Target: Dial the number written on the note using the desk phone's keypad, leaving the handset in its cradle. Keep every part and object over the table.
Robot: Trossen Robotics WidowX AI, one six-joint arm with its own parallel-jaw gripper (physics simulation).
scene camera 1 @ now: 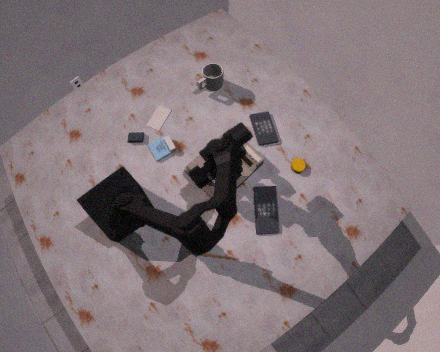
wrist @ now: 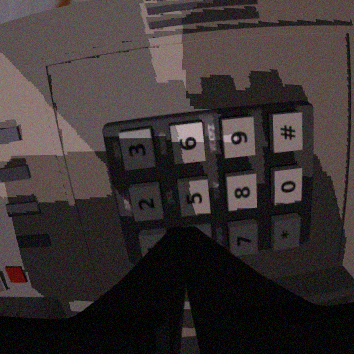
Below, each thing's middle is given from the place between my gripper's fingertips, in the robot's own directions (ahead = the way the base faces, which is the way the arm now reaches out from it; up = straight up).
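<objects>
The 2 key (wrist: 145,197) has my hand 1 cm short of it and 2 cm to the left of it. Counted from my hand: beige desk phone (scene camera 1: 253,159), 1 cm to the left and 3 cm ahead; 8 key (wrist: 240,186), 2 cm behind and 2 cm to the right; 7 key (wrist: 242,234), 2 cm behind.
</objects>
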